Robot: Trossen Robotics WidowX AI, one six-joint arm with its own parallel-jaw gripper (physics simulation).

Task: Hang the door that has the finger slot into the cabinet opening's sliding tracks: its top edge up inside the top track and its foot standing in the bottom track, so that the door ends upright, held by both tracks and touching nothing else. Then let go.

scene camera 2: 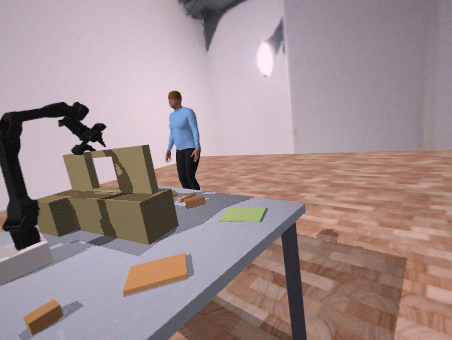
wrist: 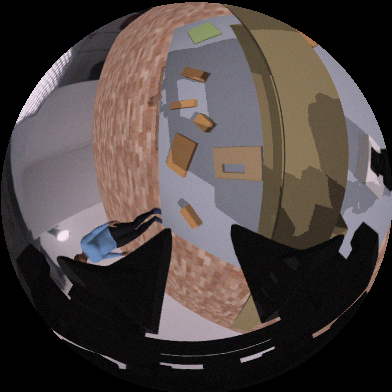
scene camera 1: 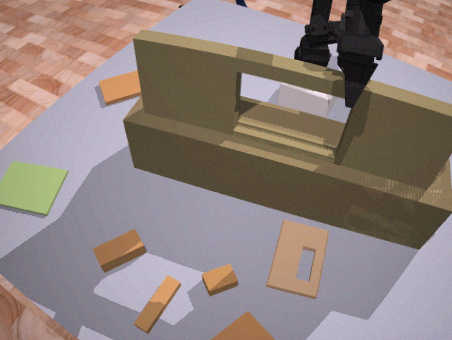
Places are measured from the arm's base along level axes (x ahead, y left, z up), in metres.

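Pixels of known places: gripper, between the fingertips: [wrist: 201, 231] [scene camera 1: 348, 107]; arm's base, origin of its link: [scene camera 2: 27, 243].
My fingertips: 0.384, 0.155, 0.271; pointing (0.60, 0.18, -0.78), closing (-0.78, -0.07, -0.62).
Observation:
Ahead of a thing's pixels: the offset from my fingertips to its top centre, as dx, dy, dz.
The door with the finger slot @(+0.090, +0.016, -0.336) [scene camera 1: 286, 260] [wrist: 237, 154] is a tan plate with a rectangular hole. It lies flat on the table in front of the cabinet [scene camera 1: 187, 90] [scene camera 2: 135, 170] [wrist: 300, 70]. The olive cabinet stands upright with a rectangular opening; ridges of the bottom track @(-0.052, -0.102, -0.173) [scene camera 1: 285, 136] show along the foot of the opening. The inside of the top track is hidden. My gripper [scene camera 1: 331, 82] [scene camera 2: 99, 148] [wrist: 201, 231] is part-way open and empty. It is by the cabinet's top edge, above the right part of the opening in scene camera 1, away from the door.
Orange blocks @(+0.264, -0.317, -0.315) [scene camera 1: 120, 249] @(+0.318, -0.186, -0.330) [scene camera 1: 157, 303] @(+0.215, -0.105, -0.320) [scene camera 1: 220, 279] @(+0.256, +0.285, -0.315) [wrist: 191, 216] lie in front of the cabinet. An orange plate @(+0.324, +0.025, -0.335) [scene camera 1: 245, 330] [wrist: 182, 154] lies near them. Another orange plate @(-0.189, -0.646, -0.336) [scene camera 1: 120, 87] [scene camera 2: 157, 273] lies behind the cabinet. A green plate @(+0.245, -0.639, -0.342) [scene camera 1: 32, 187] [scene camera 2: 243, 214] [wrist: 204, 32] lies beyond one end.

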